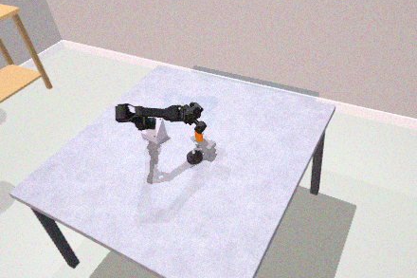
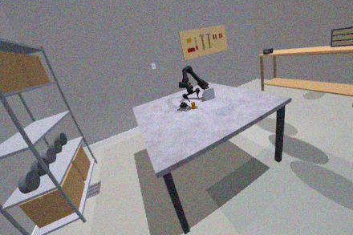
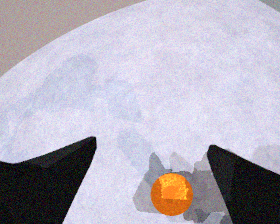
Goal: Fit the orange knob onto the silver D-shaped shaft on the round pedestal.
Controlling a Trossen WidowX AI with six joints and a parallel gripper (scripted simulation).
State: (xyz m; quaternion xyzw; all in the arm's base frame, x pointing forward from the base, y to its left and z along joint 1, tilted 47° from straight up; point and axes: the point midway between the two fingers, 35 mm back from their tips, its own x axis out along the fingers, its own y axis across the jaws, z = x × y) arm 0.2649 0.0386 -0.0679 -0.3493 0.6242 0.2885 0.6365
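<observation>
The orange knob lies 1 cm behind my gripper tip, 4 cm to the right of it and 5 cm below it. Also, from my gripper tip: dark round pedestal (4 cm ahead, 18 cm to the right, 7 cm below).
</observation>
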